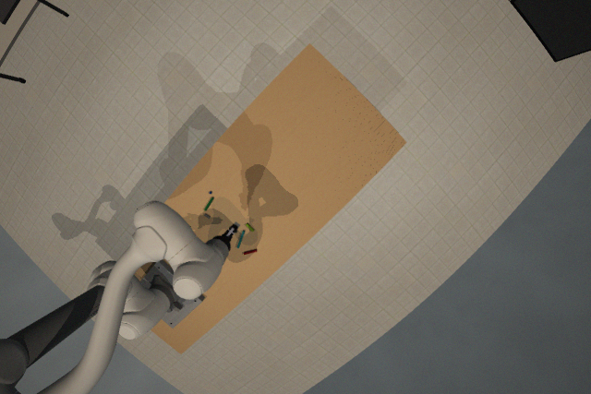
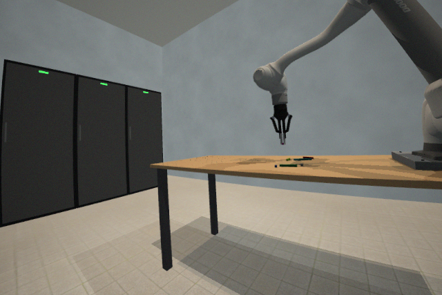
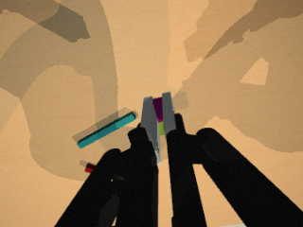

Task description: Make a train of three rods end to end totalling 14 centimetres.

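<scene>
The magenta rod is 3 cm below my hand. From my hand the other things lie so: turquoise rod 13 cm below, 10 cm behind, 6 cm to the right; grey rod 15 cm to the left, 13 cm below, 10 cm behind; lime rod 13 cm below, 6 cm to the right, 2 cm behind.
</scene>
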